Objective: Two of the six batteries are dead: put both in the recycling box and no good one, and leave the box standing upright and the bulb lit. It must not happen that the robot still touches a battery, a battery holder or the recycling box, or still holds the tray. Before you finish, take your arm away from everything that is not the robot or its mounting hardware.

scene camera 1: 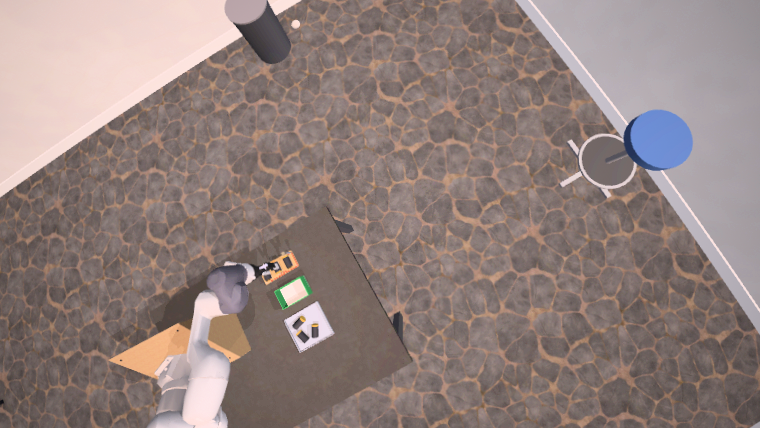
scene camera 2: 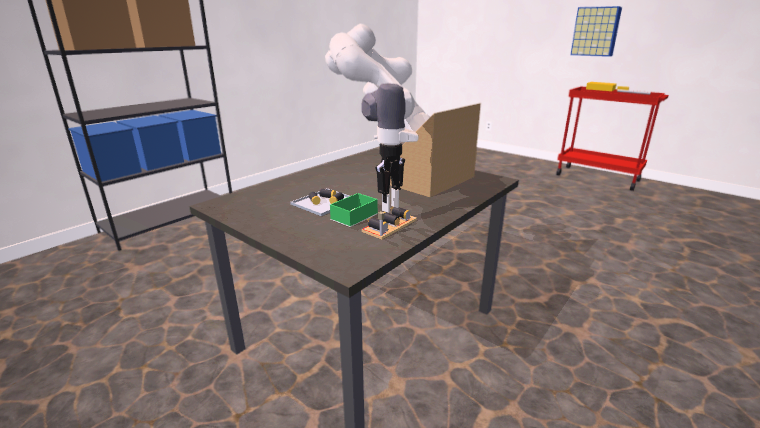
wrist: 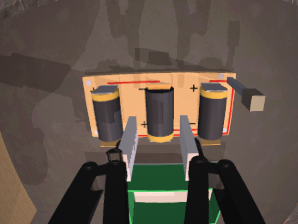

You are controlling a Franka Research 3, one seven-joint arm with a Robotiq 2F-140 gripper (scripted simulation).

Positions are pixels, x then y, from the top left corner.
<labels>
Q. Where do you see a green recycling box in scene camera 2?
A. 352, 210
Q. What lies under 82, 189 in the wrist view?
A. My gripper.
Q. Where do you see a battery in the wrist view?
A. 107, 109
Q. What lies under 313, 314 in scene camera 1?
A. A white tray.
</labels>
